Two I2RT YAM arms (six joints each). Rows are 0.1 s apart.
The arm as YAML. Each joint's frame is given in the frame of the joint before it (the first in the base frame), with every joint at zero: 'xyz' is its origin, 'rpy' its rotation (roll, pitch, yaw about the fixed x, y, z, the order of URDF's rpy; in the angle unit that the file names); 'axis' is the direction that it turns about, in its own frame. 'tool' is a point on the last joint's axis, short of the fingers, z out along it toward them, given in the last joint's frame.
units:
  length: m
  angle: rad
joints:
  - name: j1
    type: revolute
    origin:
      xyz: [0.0, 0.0, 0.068]
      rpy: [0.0, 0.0, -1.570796]
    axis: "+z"
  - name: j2
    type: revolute
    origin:
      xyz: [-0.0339, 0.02, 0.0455]
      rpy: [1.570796, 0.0, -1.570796]
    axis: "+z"
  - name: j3
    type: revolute
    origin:
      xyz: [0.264, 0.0, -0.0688]
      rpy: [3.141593, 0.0, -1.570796]
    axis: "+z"
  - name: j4
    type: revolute
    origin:
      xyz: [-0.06, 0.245, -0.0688]
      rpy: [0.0, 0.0, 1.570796]
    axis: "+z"
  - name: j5
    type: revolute
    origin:
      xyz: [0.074, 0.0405, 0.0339]
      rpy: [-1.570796, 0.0, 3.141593]
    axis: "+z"
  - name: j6
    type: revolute
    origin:
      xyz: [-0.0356, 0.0, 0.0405]
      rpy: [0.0, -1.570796, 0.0]
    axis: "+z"
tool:
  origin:
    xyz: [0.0, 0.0, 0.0]
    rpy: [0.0, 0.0, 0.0]
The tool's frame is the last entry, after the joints.
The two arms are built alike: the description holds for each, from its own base.
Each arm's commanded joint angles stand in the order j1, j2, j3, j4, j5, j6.
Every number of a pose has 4 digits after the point. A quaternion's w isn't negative.
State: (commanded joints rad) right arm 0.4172 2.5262 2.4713 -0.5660 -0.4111 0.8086; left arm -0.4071 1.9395 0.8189 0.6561 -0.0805 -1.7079
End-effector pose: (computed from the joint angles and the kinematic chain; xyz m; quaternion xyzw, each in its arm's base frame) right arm 0.5155 0.2441 0.2503 0.0777 0.8721 0.4060 0.2618; left arm 0.3443 -0.1453 0.1162 -0.5316 0.6638 -0.4405 0.2876
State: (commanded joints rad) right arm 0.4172 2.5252 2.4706 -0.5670 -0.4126 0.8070; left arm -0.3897 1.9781 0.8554 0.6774 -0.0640 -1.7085
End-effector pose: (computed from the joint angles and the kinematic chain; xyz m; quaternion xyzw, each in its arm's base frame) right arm 0.5153 0.2440 0.2506 0.0768 0.8723 0.4061 0.2614; left arm 0.3557 -0.1436 0.1139 -0.5314 0.6577 -0.4488 0.2892
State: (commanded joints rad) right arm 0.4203 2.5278 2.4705 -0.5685 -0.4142 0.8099; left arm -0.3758 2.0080 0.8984 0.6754 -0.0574 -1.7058
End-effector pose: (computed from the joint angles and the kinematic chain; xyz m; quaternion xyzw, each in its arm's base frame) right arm 0.5148 0.2458 0.2490 0.0769 0.8730 0.4065 0.2581; left arm 0.3672 -0.1427 0.1139 -0.5320 0.6534 -0.4519 0.2928
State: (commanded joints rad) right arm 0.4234 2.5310 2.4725 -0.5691 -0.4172 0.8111; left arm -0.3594 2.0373 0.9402 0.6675 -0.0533 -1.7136
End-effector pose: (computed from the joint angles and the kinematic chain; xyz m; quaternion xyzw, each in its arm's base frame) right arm 0.5143 0.2476 0.2479 0.0756 0.8733 0.4077 0.2557; left arm 0.3784 -0.1401 0.1130 -0.5383 0.6467 -0.4533 0.2943
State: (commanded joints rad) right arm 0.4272 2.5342 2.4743 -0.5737 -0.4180 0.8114; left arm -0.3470 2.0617 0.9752 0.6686 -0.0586 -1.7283
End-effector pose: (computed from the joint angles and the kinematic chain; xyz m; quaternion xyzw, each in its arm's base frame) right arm 0.5135 0.2496 0.2463 0.0747 0.8746 0.4072 0.2523; left arm 0.3879 -0.1381 0.1130 -0.5462 0.6358 -0.4567 0.2981
